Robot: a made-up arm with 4 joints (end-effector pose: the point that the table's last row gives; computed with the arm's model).
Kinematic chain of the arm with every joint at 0, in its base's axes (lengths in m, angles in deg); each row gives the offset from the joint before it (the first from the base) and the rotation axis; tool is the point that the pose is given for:
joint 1: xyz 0 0 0.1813 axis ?
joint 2: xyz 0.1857 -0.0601 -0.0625 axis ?
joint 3: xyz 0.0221 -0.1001 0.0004 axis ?
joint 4: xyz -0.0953 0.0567 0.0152 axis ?
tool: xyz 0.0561 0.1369 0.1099
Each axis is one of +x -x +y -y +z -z.
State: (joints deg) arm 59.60 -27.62 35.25 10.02
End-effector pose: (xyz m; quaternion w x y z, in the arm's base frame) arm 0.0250 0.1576 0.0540 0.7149 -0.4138 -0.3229 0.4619
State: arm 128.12 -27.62 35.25 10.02
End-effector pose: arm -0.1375 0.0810 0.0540 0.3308 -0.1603 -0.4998 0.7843
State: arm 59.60 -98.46 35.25 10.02
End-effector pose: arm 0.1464 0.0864 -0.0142 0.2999 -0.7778 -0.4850 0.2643
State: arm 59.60 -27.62 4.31 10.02
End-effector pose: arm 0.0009 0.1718 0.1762 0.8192 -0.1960 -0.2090 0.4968
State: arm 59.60 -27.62 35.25 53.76
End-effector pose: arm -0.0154 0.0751 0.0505 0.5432 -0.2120 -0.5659 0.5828
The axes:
joint 1: +z
joint 2: +x
joint 3: -x
joint 4: -y

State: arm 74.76 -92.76 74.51 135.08
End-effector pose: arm 0.2388 -0.0701 0.1985 0.5239 0.2395 0.3119 -0.7555
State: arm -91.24 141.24 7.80 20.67
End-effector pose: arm -0.2182 -0.1215 0.1016 0.1542 0.5814 -0.6955 -0.3932
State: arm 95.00 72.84 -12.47 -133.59
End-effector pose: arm -0.0400 0.1505 0.2080 0.2634 0.3180 -0.6535 -0.6344
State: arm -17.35 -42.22 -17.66 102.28
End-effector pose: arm 0.0118 0.0607 0.1483 0.6310 -0.2467 -0.7320 0.0713
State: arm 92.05 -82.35 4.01 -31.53
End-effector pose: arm -0.0264 0.2170 0.0299 0.6211 -0.5998 -0.3364 0.3759
